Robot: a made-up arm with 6 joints. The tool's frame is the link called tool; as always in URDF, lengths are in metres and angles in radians. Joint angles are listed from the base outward.
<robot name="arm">
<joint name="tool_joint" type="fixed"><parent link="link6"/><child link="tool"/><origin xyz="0 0 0"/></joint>
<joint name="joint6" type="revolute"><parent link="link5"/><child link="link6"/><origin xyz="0.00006 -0.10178 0" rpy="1.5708 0 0"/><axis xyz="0 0 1"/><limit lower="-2.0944" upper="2.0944"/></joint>
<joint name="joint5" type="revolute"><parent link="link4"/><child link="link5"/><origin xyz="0 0 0" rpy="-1.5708 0 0"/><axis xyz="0 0 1"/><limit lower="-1.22" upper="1.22"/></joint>
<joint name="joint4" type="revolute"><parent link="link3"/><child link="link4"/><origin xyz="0.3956 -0.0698 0" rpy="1.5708 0 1.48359"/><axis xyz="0 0 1"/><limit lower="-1.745" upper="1.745"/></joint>
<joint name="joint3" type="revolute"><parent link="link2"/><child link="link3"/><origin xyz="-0.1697 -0.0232 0"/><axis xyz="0 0 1"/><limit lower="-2.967" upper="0"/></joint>
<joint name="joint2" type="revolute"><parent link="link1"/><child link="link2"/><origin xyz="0 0 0" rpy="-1.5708 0 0"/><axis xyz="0 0 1"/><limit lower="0" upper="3.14"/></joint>
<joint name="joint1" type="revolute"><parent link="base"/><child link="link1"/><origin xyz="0 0 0.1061"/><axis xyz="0 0 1"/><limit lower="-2.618" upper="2.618"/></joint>
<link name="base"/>
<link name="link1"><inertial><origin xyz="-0.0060 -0.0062 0.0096"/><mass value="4.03"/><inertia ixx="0.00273" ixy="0" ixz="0" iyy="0.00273" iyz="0" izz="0.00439"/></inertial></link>
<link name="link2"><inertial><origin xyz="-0.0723 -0.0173 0.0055"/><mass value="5.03"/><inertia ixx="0.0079" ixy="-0.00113" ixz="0" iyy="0.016" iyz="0" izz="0.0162"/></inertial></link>
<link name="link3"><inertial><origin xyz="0.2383 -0.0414 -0.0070"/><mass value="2.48"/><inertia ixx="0.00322" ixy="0.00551" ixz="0" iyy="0.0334" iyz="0" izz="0.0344"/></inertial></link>
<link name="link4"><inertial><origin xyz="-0.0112 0.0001 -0.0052"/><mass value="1.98"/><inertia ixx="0.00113" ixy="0" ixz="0" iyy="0.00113" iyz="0" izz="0.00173"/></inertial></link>
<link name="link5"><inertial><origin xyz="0.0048 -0.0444 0.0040"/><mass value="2.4"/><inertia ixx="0.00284" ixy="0" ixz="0" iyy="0.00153" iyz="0" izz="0.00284"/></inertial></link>
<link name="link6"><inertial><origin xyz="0.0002 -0.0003 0.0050"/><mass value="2.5"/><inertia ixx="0.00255" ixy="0" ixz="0" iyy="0.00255" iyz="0" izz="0.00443"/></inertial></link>
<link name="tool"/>
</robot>
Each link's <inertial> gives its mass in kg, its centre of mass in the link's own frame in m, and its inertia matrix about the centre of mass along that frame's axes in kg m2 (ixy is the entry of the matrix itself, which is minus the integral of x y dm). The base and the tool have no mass. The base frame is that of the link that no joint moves.
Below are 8 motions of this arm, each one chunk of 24 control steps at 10 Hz.
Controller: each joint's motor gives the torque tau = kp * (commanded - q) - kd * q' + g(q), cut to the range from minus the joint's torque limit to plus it. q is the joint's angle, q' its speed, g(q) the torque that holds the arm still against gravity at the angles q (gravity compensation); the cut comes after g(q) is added. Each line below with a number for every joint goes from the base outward.
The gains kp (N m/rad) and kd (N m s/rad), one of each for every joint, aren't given. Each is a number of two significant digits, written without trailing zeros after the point. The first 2 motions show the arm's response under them.
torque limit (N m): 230 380 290 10 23 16
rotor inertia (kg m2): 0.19 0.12 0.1 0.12 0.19 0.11
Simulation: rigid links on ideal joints. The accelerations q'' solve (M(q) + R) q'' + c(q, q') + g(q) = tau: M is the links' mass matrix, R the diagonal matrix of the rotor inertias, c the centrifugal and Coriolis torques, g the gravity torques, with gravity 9.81 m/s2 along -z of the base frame. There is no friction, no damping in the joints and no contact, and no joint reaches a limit. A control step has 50 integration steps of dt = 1/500 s. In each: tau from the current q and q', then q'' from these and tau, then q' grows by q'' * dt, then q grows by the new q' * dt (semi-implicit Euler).
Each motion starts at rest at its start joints. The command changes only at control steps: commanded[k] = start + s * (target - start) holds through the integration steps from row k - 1 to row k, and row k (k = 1, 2, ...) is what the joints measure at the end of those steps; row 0 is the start. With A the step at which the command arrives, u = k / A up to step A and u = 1 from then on. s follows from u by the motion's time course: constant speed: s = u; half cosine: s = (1 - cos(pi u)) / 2; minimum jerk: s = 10 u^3 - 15 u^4 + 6 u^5; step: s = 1 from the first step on.
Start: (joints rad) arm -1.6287 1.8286 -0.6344 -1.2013 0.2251 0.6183
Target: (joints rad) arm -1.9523 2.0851 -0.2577 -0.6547 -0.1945 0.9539
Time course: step
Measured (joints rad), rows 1 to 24:
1: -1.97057 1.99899 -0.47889 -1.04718 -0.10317 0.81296
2: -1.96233 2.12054 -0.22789 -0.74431 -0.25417 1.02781
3: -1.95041 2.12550 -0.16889 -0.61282 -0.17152 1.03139
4: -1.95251 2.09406 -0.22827 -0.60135 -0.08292 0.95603
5: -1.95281 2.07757 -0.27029 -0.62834 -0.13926 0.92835
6: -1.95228 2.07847 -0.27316 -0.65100 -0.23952 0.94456
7: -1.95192 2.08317 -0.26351 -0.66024 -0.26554 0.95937
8: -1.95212 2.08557 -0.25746 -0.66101 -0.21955 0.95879
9: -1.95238 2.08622 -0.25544 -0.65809 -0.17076 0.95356
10: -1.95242 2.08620 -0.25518 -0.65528 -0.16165 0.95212
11: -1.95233 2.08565 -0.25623 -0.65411 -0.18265 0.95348
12: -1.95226 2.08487 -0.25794 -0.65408 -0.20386 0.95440
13: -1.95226 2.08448 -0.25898 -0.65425 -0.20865 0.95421
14: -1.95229 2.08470 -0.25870 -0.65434 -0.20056 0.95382
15: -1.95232 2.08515 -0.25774 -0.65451 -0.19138 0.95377
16: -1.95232 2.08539 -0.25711 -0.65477 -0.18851 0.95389
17: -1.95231 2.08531 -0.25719 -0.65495 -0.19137 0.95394
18: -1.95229 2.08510 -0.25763 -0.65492 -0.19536 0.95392
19: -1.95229 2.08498 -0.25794 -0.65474 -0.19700 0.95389
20: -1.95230 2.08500 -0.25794 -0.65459 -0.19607 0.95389
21: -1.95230 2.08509 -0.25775 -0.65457 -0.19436 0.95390
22: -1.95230 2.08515 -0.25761 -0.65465 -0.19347 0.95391
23: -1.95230 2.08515 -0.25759 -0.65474 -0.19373 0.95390
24: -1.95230 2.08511 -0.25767 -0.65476 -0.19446 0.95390
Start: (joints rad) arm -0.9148 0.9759 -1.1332 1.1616 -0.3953 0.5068
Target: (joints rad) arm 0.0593 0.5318 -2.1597 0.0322 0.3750 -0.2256
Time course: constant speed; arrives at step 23
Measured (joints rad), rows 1 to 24:
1: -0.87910 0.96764 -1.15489 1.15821 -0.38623 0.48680
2: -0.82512 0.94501 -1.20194 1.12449 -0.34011 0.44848
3: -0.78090 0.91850 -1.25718 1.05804 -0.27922 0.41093
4: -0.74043 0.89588 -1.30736 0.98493 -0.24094 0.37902
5: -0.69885 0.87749 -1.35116 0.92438 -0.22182 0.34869
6: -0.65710 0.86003 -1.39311 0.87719 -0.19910 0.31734
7: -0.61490 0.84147 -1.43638 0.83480 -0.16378 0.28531
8: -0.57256 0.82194 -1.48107 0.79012 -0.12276 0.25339
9: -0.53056 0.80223 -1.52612 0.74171 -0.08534 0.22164
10: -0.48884 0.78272 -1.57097 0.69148 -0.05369 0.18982
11: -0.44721 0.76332 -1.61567 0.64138 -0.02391 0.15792
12: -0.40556 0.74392 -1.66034 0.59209 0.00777 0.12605
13: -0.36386 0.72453 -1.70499 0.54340 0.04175 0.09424
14: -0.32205 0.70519 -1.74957 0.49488 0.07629 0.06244
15: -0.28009 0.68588 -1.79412 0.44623 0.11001 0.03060
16: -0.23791 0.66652 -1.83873 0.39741 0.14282 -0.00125
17: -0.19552 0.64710 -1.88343 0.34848 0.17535 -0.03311
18: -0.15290 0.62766 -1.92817 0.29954 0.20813 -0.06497
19: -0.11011 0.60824 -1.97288 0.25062 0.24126 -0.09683
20: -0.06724 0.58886 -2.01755 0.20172 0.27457 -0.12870
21: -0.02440 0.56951 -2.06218 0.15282 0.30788 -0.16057
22: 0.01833 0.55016 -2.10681 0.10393 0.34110 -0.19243
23: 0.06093 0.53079 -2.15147 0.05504 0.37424 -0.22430
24: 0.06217 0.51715 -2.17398 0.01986 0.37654 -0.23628
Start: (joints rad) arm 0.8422 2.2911 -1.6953 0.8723 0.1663 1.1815
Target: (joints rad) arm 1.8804 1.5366 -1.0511 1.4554 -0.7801 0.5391
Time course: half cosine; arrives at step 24
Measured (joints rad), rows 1 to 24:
1: 0.84468 2.28852 -1.69274 0.87303 0.16322 1.17983
2: 0.85530 2.28008 -1.68517 0.87652 0.15147 1.17316
3: 0.87756 2.26495 -1.67293 0.88507 0.12975 1.15993
4: 0.91017 2.24335 -1.65627 0.89975 0.10110 1.14099
5: 0.95020 2.21598 -1.63498 0.92001 0.06741 1.11750
6: 0.99607 2.18367 -1.60897 0.94461 0.02775 1.08991
7: 1.04768 2.14697 -1.57864 0.97261 -0.01888 1.05842
8: 1.10495 2.10630 -1.54473 1.00347 -0.07142 1.02342
9: 1.16701 2.06223 -1.50801 1.03679 -0.12768 0.98559
10: 1.23248 2.01555 -1.46907 1.07205 -0.18603 0.94563
11: 1.30001 1.96717 -1.42843 1.10867 -0.24596 0.90425
12: 1.36842 1.91797 -1.38673 1.14613 -0.30715 0.86212
13: 1.43662 1.86873 -1.34472 1.18389 -0.36880 0.81995
14: 1.50347 1.82027 -1.30318 1.22136 -0.42964 0.77847
15: 1.56785 1.77340 -1.26284 1.25790 -0.48838 0.73839
16: 1.62864 1.72895 -1.22437 1.29291 -0.54399 0.70041
17: 1.68482 1.68768 -1.18843 1.32585 -0.59559 0.66515
18: 1.73543 1.65028 -1.15564 1.35618 -0.64240 0.63323
19: 1.77962 1.61739 -1.12658 1.38337 -0.68358 0.60519
20: 1.81668 1.58956 -1.10177 1.40689 -0.71835 0.58152
21: 1.84597 1.56726 -1.08164 1.42626 -0.74604 0.56261
22: 1.86703 1.55087 -1.06655 1.44107 -0.76611 0.54880
23: 1.87949 1.54068 -1.05674 1.45103 -0.77820 0.54032
24: 1.88314 1.53686 -1.05240 1.45591 -0.78211 0.53731

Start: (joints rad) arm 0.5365 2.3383 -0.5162 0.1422 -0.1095 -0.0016
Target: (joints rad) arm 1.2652 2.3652 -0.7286 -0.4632 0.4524 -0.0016
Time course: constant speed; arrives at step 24
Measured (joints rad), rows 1 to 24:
1: 0.56714 2.33978 -0.52214 0.13473 -0.09646 -0.00096
2: 0.59784 2.34020 -0.53182 0.11188 -0.06766 -0.00119
3: 0.62827 2.34097 -0.54142 0.08160 -0.03708 -0.00165
4: 0.65869 2.34227 -0.55001 0.05153 -0.01185 -0.00187
5: 0.68908 2.34357 -0.55850 0.02449 0.00963 -0.00182
6: 0.71947 2.34463 -0.56741 -0.00026 0.03094 -0.00172
7: 0.74987 2.34563 -0.57650 -0.02439 0.05363 -0.00166
8: 0.78027 2.34672 -0.58543 -0.04892 0.07745 -0.00166
9: 0.81068 2.34790 -0.59419 -0.07402 0.10158 -0.00168
10: 0.84108 2.34907 -0.60293 -0.09942 0.12542 -0.00169
11: 0.87147 2.35020 -0.61174 -0.12481 0.14881 -0.00169
12: 0.90187 2.35130 -0.62062 -0.15010 0.17195 -0.00169
13: 0.93227 2.35240 -0.62951 -0.17530 0.19513 -0.00169
14: 0.96267 2.35352 -0.63837 -0.20047 0.21850 -0.00169
15: 0.99307 2.35465 -0.64721 -0.22566 0.24201 -0.00169
16: 1.02347 2.35578 -0.65603 -0.25087 0.26554 -0.00169
17: 1.05387 2.35690 -0.66487 -0.27609 0.28899 -0.00169
18: 1.08426 2.35802 -0.67372 -0.30132 0.31237 -0.00169
19: 1.11466 2.35914 -0.68258 -0.32654 0.33573 -0.00168
20: 1.14506 2.36026 -0.69143 -0.35177 0.35912 -0.00168
21: 1.17545 2.36138 -0.70028 -0.37699 0.38255 -0.00168
22: 1.20585 2.36250 -0.70912 -0.40221 0.40599 -0.00168
23: 1.23624 2.36362 -0.71797 -0.42744 0.42942 -0.00168
24: 1.26664 2.36474 -0.72682 -0.45267 0.45283 -0.00168

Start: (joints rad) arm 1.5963 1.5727 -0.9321 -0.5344 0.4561 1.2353
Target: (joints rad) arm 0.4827 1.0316 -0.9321 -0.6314 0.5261 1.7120
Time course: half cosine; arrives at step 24
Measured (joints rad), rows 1 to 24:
1: 1.59279 1.57090 -0.93164 -0.53345 0.45572 1.23647
2: 1.57952 1.56484 -0.93101 -0.53136 0.45531 1.24132
3: 1.55479 1.55386 -0.93111 -0.53059 0.45631 1.25115
4: 1.52098 1.53829 -0.93178 -0.53300 0.45893 1.26528
5: 1.47966 1.51872 -0.93247 -0.53769 0.46193 1.28273
6: 1.43099 1.49558 -0.93298 -0.54299 0.46456 1.30316
7: 1.37542 1.46918 -0.93341 -0.54826 0.46726 1.32653
8: 1.31399 1.43990 -0.93383 -0.55376 0.47068 1.35254
9: 1.24789 1.40825 -0.93424 -0.55978 0.47486 1.38065
10: 1.17823 1.37481 -0.93457 -0.56636 0.47945 1.41032
11: 1.10619 1.34014 -0.93482 -0.57334 0.48418 1.44104
12: 1.03300 1.30481 -0.93500 -0.58053 0.48898 1.47233
13: 0.95995 1.26944 -0.93512 -0.58776 0.49388 1.50364
14: 0.88828 1.23462 -0.93518 -0.59488 0.49884 1.53445
15: 0.81923 1.20094 -0.93518 -0.60177 0.50373 1.56421
16: 0.75398 1.16898 -0.93513 -0.60833 0.50843 1.59241
17: 0.69364 1.13929 -0.93505 -0.61443 0.51279 1.61859
18: 0.63925 1.11238 -0.93494 -0.61999 0.51672 1.64228
19: 0.59173 1.08870 -0.93481 -0.62490 0.52016 1.66309
20: 0.55187 1.06867 -0.93466 -0.62909 0.52304 1.68065
21: 0.52035 1.05264 -0.93448 -0.63249 0.52531 1.69468
22: 0.49768 1.04089 -0.93428 -0.63506 0.52695 1.70492
23: 0.48426 1.03362 -0.93405 -0.63676 0.52791 1.71121
24: 0.48031 1.03096 -0.93379 -0.63757 0.52818 1.71344

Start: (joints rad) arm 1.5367 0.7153 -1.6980 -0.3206 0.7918 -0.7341
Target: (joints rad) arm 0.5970 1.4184 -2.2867 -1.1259 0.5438 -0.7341
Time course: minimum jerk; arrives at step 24
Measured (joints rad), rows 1 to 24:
1: 1.53607 0.71570 -1.69835 -0.32070 0.79171 -0.73409
2: 1.53193 0.71838 -1.70064 -0.32176 0.79101 -0.73406
3: 1.52164 0.72546 -1.70634 -0.32618 0.78868 -0.73400
4: 1.50335 0.73851 -1.71653 -0.33670 0.78396 -0.73394
5: 1.47602 0.75835 -1.73196 -0.35523 0.77659 -0.73391
6: 1.43927 0.78523 -1.75307 -0.38258 0.76665 -0.73390
7: 1.39332 0.81897 -1.77988 -0.41860 0.75427 -0.73391
8: 1.33890 0.85905 -1.81203 -0.46260 0.73962 -0.73392
9: 1.27719 0.90464 -1.84887 -0.51352 0.72297 -0.73393
10: 1.20970 0.95463 -1.88950 -0.57008 0.70481 -0.73395
11: 1.13821 1.00771 -1.93290 -0.63082 0.68570 -0.73398
12: 1.06471 1.06243 -1.97790 -0.69414 0.66620 -0.73402
13: 0.99124 1.11727 -2.02329 -0.75830 0.64688 -0.73406
14: 0.91987 1.17069 -2.06785 -0.82153 0.62825 -0.73411
15: 0.85257 1.22125 -2.11036 -0.88206 0.61081 -0.73417
16: 0.79111 1.26761 -2.14971 -0.93822 0.59500 -0.73422
17: 0.73702 1.30863 -2.18490 -0.98854 0.58119 -0.73427
18: 0.69145 1.34342 -2.21514 -1.03181 0.56960 -0.73431
19: 0.65515 1.37139 -2.23988 -1.06719 0.56037 -0.73434
20: 0.62832 1.39235 -2.25888 -1.09423 0.55348 -0.73435
21: 0.61056 1.40652 -2.27224 -1.11300 0.54877 -0.73434
22: 0.60079 1.41463 -2.28049 -1.12412 0.54597 -0.73431
23: 0.59712 1.41797 -2.28463 -1.12883 0.54461 -0.73426
24: 0.59684 1.41844 -2.28617 -1.12907 0.54402 -0.73419

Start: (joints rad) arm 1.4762 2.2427 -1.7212 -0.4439 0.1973 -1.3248
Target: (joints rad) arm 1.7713 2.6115 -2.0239 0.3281 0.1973 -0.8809
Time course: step
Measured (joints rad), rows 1 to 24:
1: 1.61921 2.53642 -2.00405 -0.20497 0.20737 -1.05595
2: 1.83712 2.62415 -2.00489 0.20123 0.17762 -0.78617
3: 1.90800 2.63578 -1.99469 0.46113 0.23163 -0.78788
4: 1.82722 2.62198 -2.00874 0.50174 0.29802 -0.88069
5: 1.73490 2.60838 -2.02586 0.41294 0.25125 -0.91068
6: 1.71407 2.60423 -2.03252 0.31556 0.14930 -0.88977
7: 1.75013 2.60558 -2.03217 0.28009 0.11215 -0.87420
8: 1.78866 2.60828 -2.02904 0.29633 0.15800 -0.87668
9: 1.79583 2.61179 -2.02426 0.32589 0.22096 -0.88243
10: 1.77906 2.61473 -2.02016 0.34190 0.24279 -0.88283
11: 1.76325 2.61505 -2.01935 0.33879 0.22049 -0.88055
12: 1.76133 2.61280 -2.02189 0.32847 0.18885 -0.87979
13: 1.76863 2.61010 -2.02530 0.32302 0.17652 -0.88067
14: 1.77488 2.60911 -2.02680 0.32445 0.18475 -0.88139
15: 1.77530 2.61020 -2.02573 0.32829 0.19840 -0.88127
16: 1.77214 2.61193 -2.02363 0.33021 0.20513 -0.88085
17: 1.76970 2.61277 -2.02242 0.32938 0.20337 -0.88068
18: 1.76974 2.61238 -2.02272 0.32773 0.19835 -0.88079
19: 1.77111 2.61148 -2.02377 0.32706 0.19502 -0.88094
20: 1.77202 2.61093 -2.02453 0.32756 0.19472 -0.88099
21: 1.77189 2.61100 -2.02454 0.32832 0.19614 -0.88093
22: 1.77129 2.61140 -2.02410 0.32859 0.19757 -0.88088
23: 1.77097 2.61171 -2.02369 0.32834 0.19819 -0.88087
24: 1.77109 2.61175 -2.02360 0.32799 0.19804 -0.88089

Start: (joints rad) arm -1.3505 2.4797 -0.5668 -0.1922 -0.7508 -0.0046
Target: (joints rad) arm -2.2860 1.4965 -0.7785 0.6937 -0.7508 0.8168
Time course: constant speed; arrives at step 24
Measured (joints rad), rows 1 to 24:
1: -1.38939 2.44765 -0.56495 -0.18915 -0.73710 0.01587
2: -1.42900 2.40387 -0.57855 -0.15991 -0.72894 0.05773
3: -1.46846 2.35932 -0.59450 -0.11294 -0.74167 0.09926
4: -1.50792 2.31716 -0.60608 -0.06350 -0.76023 0.13342
5: -1.54723 2.27658 -0.61440 -0.02022 -0.76591 0.16520
6: -1.58637 2.23636 -0.62186 0.01679 -0.75793 0.19863
7: -1.62540 2.19592 -0.62967 0.05107 -0.74791 0.23339
8: -1.66441 2.15510 -0.63814 0.08562 -0.74466 0.26802
9: -1.70345 2.11394 -0.64723 0.12154 -0.74792 0.30219
10: -1.74253 2.07266 -0.65657 0.15853 -0.75243 0.33626
11: -1.78163 2.03152 -0.66572 0.19593 -0.75423 0.37046
12: -1.82071 1.99059 -0.67451 0.23328 -0.75311 0.40474
13: -1.85975 1.94975 -0.68310 0.27044 -0.75109 0.43898
14: -1.89877 1.90887 -0.69174 0.30744 -0.74999 0.47320
15: -1.93779 1.86790 -0.70054 0.34434 -0.75019 0.50741
16: -1.97683 1.82686 -0.70945 0.38121 -0.75096 0.54164
17: -2.01588 1.78585 -0.71835 0.41811 -0.75146 0.57587
18: -2.05492 1.74487 -0.72718 0.45507 -0.75140 0.61009
19: -2.09396 1.70393 -0.73595 0.49209 -0.75103 0.64432
20: -2.13300 1.66299 -0.74471 0.52915 -0.75071 0.67854
21: -2.17204 1.62203 -0.75349 0.56620 -0.75063 0.71277
22: -2.21109 1.58106 -0.76230 0.60323 -0.75072 0.74699
23: -2.25014 1.54009 -0.77111 0.64023 -0.75083 0.78122
24: -2.28918 1.49912 -0.77991 0.67723 -0.75084 0.81544

